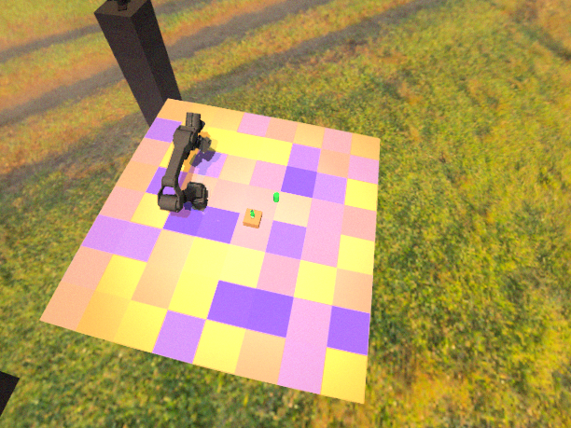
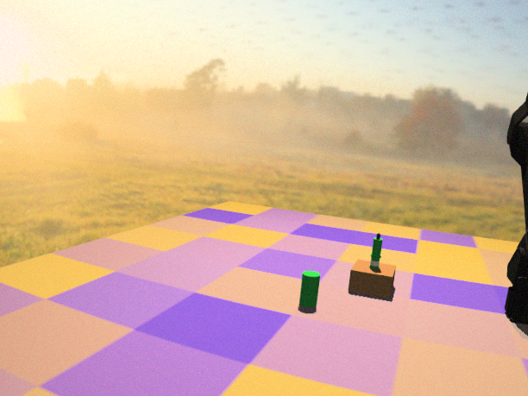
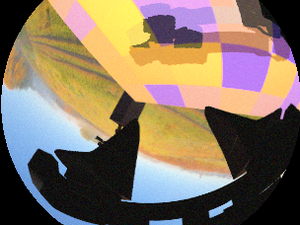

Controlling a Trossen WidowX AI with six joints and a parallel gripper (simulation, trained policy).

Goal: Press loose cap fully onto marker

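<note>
The green cap lies 450 mm ahead of my gripper tip, 110 mm to the right of it and 180 mm below it. Round my gripper tip: white ring: 360 mm ahead, 240 mm to the right, 160 mm below; holder block: 360 mm ahead, 240 mm to the right, 190 mm below.
</note>
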